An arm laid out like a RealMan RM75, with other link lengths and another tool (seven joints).
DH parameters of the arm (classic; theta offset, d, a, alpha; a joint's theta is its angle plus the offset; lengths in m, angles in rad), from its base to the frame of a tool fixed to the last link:
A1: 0 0.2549 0 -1.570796
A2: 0 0 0 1.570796
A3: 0 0.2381 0 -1.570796
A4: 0 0 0 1.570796
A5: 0 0.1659 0 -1.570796
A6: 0 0 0 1.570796
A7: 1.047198 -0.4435 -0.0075 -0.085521
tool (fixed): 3.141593 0.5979 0 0
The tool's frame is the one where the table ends.
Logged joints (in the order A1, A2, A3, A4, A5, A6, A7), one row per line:
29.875, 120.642, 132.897, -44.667, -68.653, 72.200, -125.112
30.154, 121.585, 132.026, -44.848, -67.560, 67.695, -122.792
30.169, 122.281, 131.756, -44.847, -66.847, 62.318, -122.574
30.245, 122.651, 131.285, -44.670, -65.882, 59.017, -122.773
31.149, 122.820, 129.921, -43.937, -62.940, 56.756, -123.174
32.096, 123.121, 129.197, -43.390, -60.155, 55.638, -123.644
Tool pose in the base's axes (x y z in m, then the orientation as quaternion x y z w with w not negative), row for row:
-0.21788, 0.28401, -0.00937, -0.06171, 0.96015, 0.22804, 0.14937
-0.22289, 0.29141, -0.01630, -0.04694, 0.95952, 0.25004, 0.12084
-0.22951, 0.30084, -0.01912, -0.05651, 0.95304, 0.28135, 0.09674
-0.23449, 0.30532, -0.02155, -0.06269, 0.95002, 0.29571, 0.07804
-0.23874, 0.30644, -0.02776, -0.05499, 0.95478, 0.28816, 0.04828
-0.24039, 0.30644, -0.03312, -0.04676, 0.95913, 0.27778, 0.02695
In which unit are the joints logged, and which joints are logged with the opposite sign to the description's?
The joints are logged in degrees. Opposite sign: A1, A2, A3.
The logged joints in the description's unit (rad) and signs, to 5 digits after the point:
-0.52142, -2.10560, -2.31949, -0.77959, -1.19822, 1.26013, -2.18362
-0.52629, -2.12206, -2.30429, -0.78275, -1.17914, 1.18150, -2.14312
-0.52655, -2.13421, -2.29958, -0.78273, -1.16670, 1.08765, -2.13932
-0.52787, -2.14066, -2.29136, -0.77964, -1.14986, 1.03004, -2.14279
-0.54365, -2.14361, -2.26755, -0.76685, -1.09851, 0.99058, -2.14979
-0.56018, -2.14887, -2.25491, -0.75730, -1.04990, 0.97107, -2.15799

